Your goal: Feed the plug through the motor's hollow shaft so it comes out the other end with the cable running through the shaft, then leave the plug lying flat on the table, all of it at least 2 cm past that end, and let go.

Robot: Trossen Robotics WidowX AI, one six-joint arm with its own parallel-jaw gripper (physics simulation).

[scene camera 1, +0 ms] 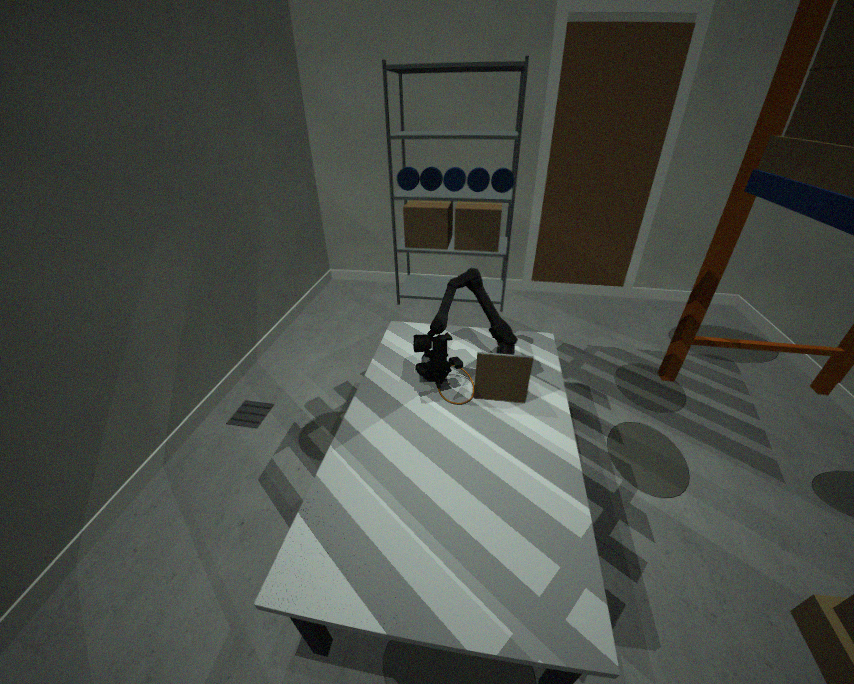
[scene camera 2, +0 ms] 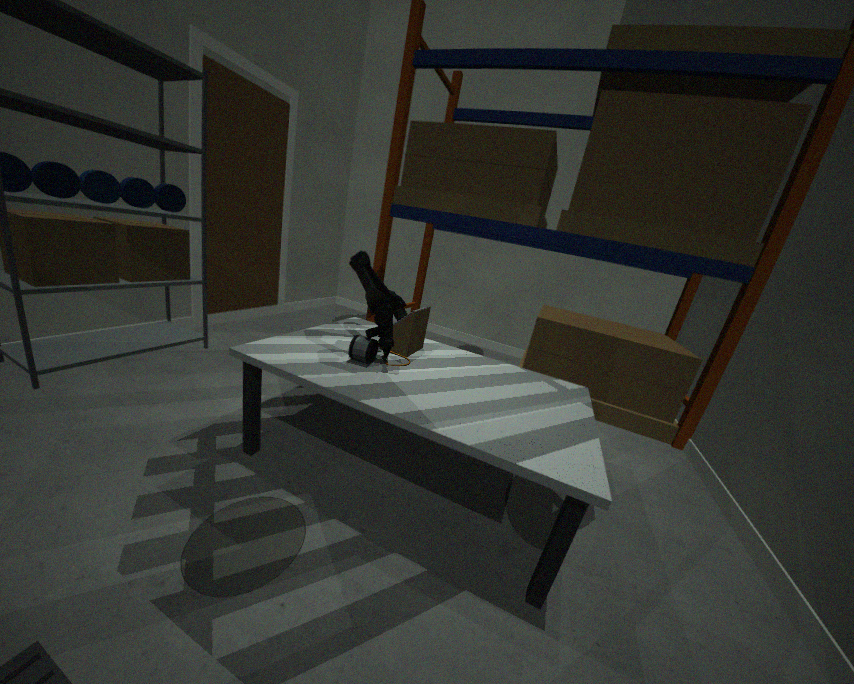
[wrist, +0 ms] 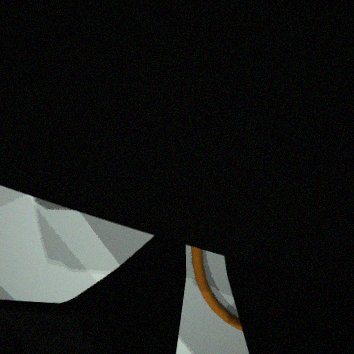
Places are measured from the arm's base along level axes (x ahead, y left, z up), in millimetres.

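Where they show: gripper, fingertip midpoint: [scene camera 1: 439, 383] [scene camera 2: 385, 357]; arm's base, link origin: [scene camera 1: 505, 359] [scene camera 2: 404, 320].
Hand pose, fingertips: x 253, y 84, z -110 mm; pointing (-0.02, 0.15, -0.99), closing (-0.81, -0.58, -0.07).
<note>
Each offset is from my fingertips to the top centre of the thing. "pt": to the spot under its first point. Level surfaces: height alone.
The motor @(87 mm right, 44 mm ahead, 71 mm up) [scene camera 2: 361, 349] is a dark grey cylinder lying on its side at the far end of the striped table @(31 mm down) [scene camera 1: 424, 543] [scene camera 2: 519, 421]. In the wrist view its dark body @(pt 49 mm right, 35 mm ahead, 71 mm up) [wrist: 175, 105] fills nearly the whole picture. My gripper [scene camera 1: 437, 361] [scene camera 2: 381, 346] [wrist: 203, 228] is low over the table, pressed up to the motor's end face, and shut on the plug. The plug is lost in the dark against the motor. The orange cable @(pt 66 mm left, 103 mm back, 25 mm down) [scene camera 1: 460, 401] [wrist: 207, 291] curves away from between my fingers and lies in a loop on the table.
A brown cardboard box [scene camera 1: 502, 376] [scene camera 2: 410, 331] stands on the table right beside the cable loop and the arm's base. A metal shelf rack [scene camera 1: 388, 204] stands behind the table. Orange and blue storage racking [scene camera 2: 560, 240] with boxes stands to the side.
</note>
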